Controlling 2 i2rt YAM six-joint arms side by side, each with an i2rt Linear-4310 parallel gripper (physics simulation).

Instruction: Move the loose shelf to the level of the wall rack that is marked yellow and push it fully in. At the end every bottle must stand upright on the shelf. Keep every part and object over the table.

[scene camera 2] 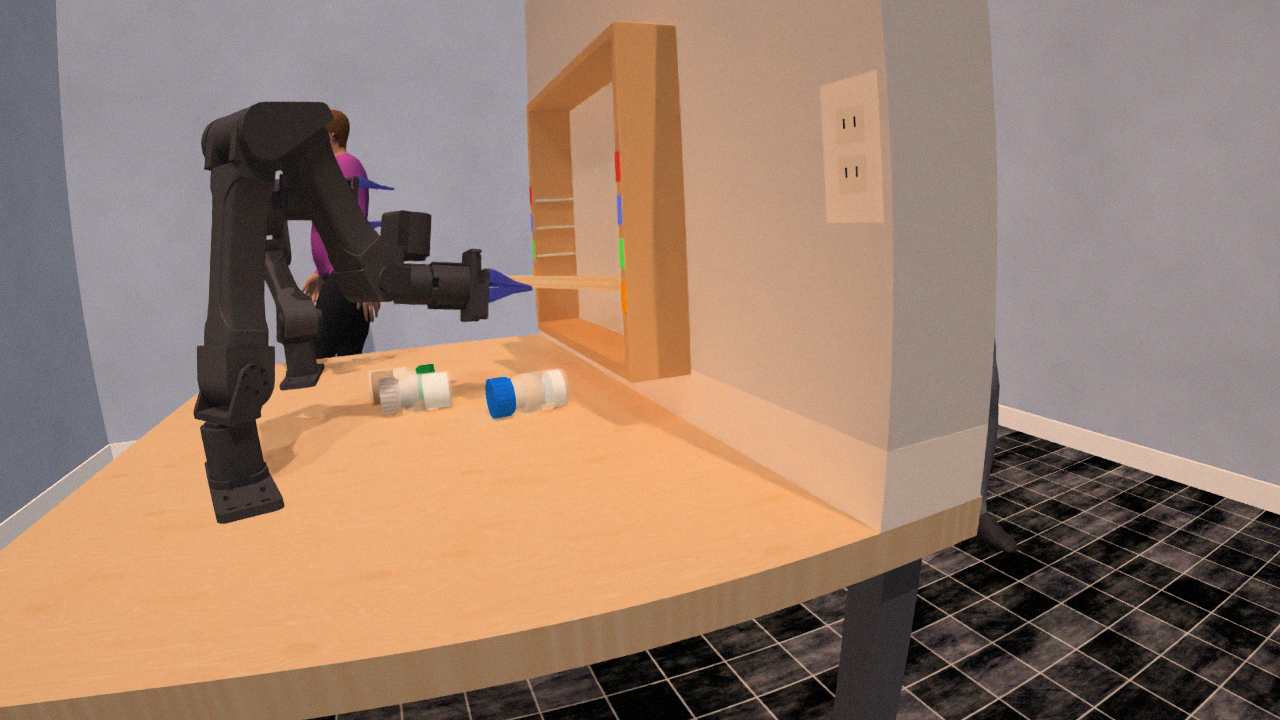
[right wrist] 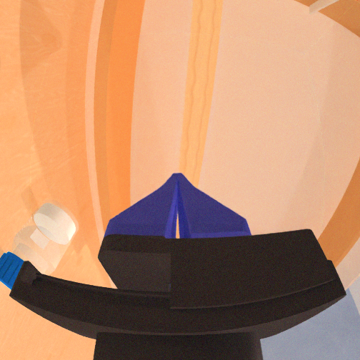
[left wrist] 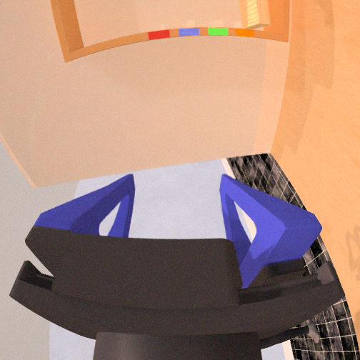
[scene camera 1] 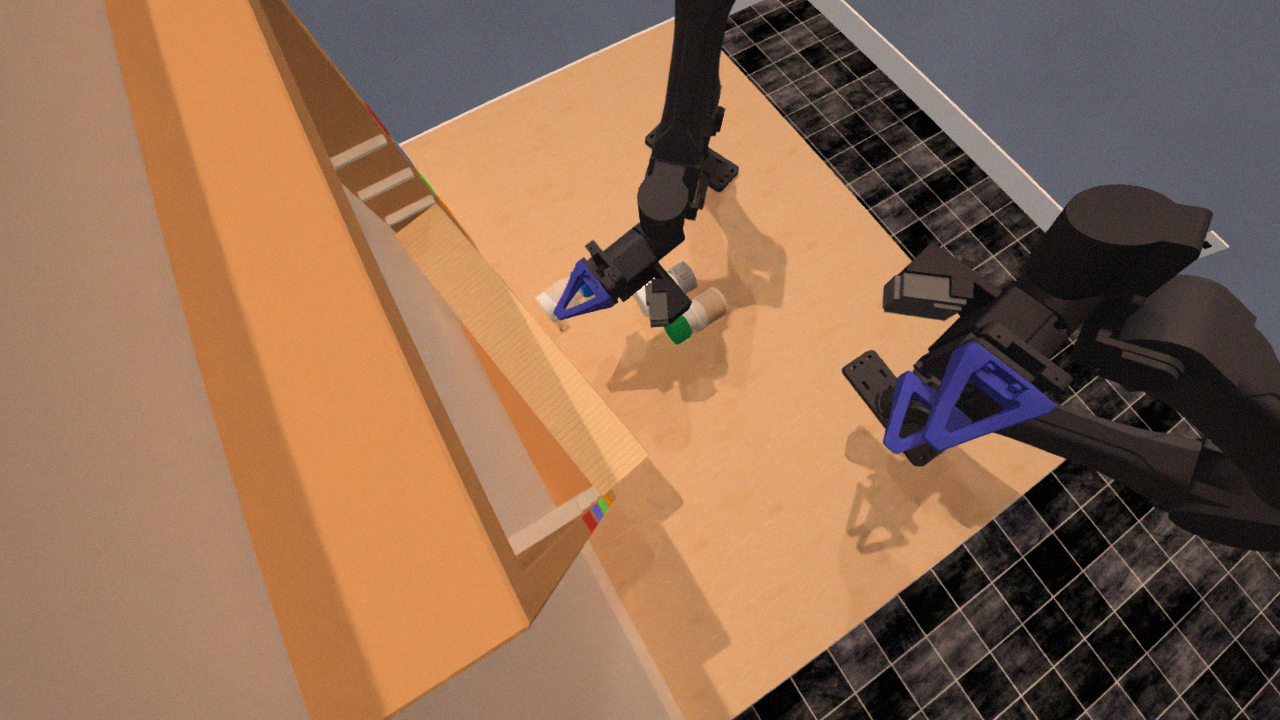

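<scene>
The loose shelf (scene camera 1: 537,358) (scene camera 2: 581,282) (left wrist: 256,15) (right wrist: 202,75) lies level in the wall rack (scene camera 1: 295,268) (scene camera 2: 657,179) (left wrist: 110,44) at its lowest mark, which looks orange-yellow. Its near end juts past the rack's front. My right gripper (scene camera 1: 556,315) (scene camera 2: 530,287) (right wrist: 177,180) is shut and empty, tips at the shelf's front edge; contact is unclear. My left gripper (scene camera 1: 914,445) (left wrist: 177,181) is open and empty, away from the shelf. A blue-capped bottle (scene camera 1: 547,301) (scene camera 2: 528,394) (right wrist: 39,244), a green-capped bottle (scene camera 1: 699,313) and a grey-capped bottle (scene camera 1: 684,274) (scene camera 2: 416,390) lie on their sides on the table.
The table (scene camera 1: 760,537) (scene camera 2: 537,537) stretches below the rack and arms. The rack's side panels carry red, blue, green and orange marks, with light ledges inside. The right forearm hangs over the bottles. A person (scene camera 2: 353,170) stands behind the arms.
</scene>
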